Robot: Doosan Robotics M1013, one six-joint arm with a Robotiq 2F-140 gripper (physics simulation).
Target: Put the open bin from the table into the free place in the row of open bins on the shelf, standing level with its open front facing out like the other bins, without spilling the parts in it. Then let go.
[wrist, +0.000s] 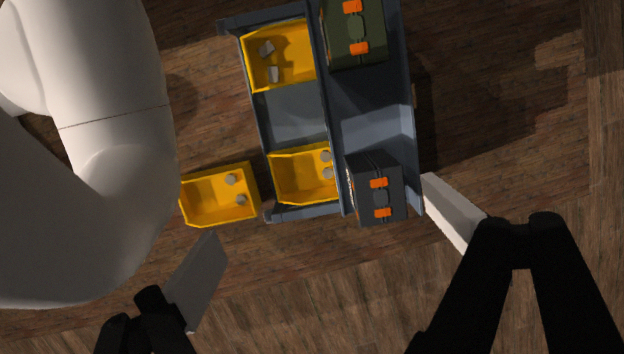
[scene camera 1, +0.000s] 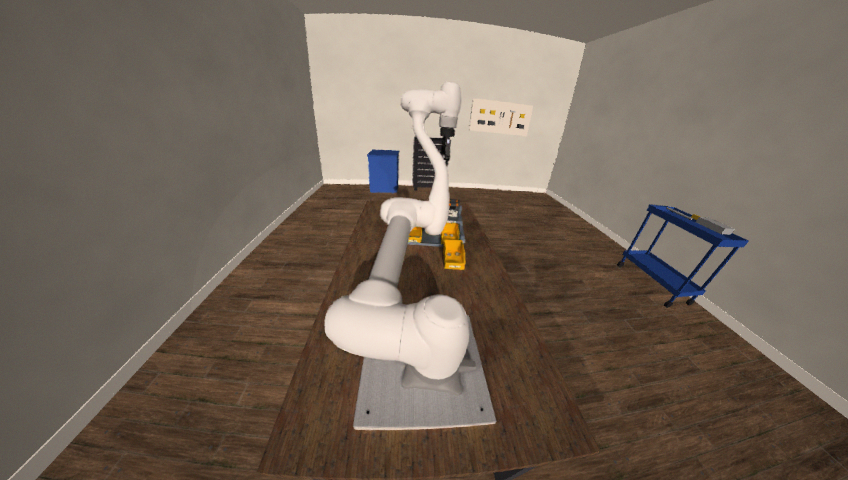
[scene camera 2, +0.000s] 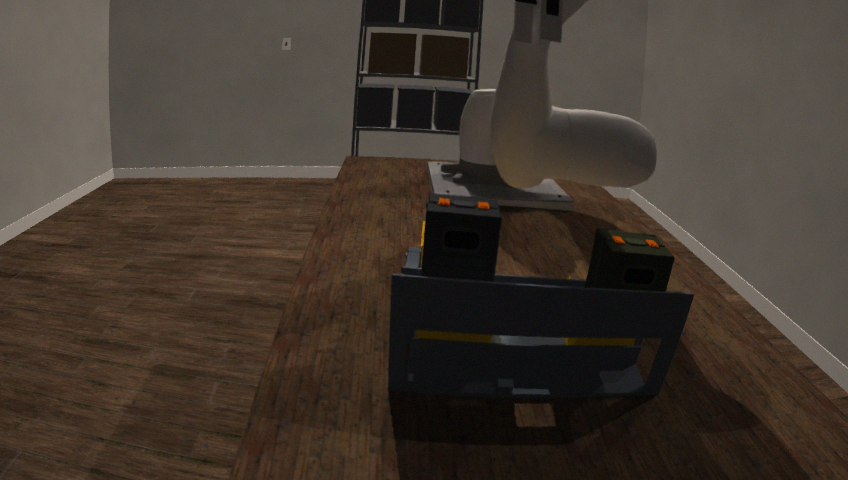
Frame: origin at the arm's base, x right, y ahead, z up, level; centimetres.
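Where they show: gripper, fingertip midpoint: (wrist: 319,221) (scene camera 2: 534,41); arm's base at its link origin: (scene camera 1: 433,364) (scene camera 2: 484,177).
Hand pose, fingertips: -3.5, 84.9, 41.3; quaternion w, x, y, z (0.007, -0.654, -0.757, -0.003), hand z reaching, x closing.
Each offset is from my fingertips to the top centre of the thing, as dx, dy, dz. "spot": to the spot under its first point.
The yellow open bin {spot: +11.3, -25.3, -43.4} (scene camera 1: 455,262) (wrist: 207,192) sits on the table beside one end of the shelf, in front of its open side, with two round parts inside. The arm covers its left edge in the wrist view. The grey-blue shelf (scene camera 2: 535,309) (wrist: 305,212) holds one yellow bin {spot: +8.0, +7.0, -39.9} (scene camera 1: 450,228) (wrist: 295,175) with round parts and another yellow bin (scene camera 1: 415,236) (wrist: 297,45) with blocky parts. The free place (wrist: 295,112) lies between them. My gripper (scene camera 1: 446,148) (scene camera 2: 537,35) (wrist: 319,221) is open and empty, high above the shelf's bin side.
A black case {+7.6, +8.4, -21.1} (scene camera 2: 461,261) (wrist: 372,165) and a dark green case {-15.5, +7.5, -23.6} (scene camera 2: 633,258) (wrist: 372,30) stand on the shelf's upper level behind the bins. The arm's base plate (scene camera 1: 425,413) is on the table. A blue cart (scene camera 1: 728,239) stands to the right.
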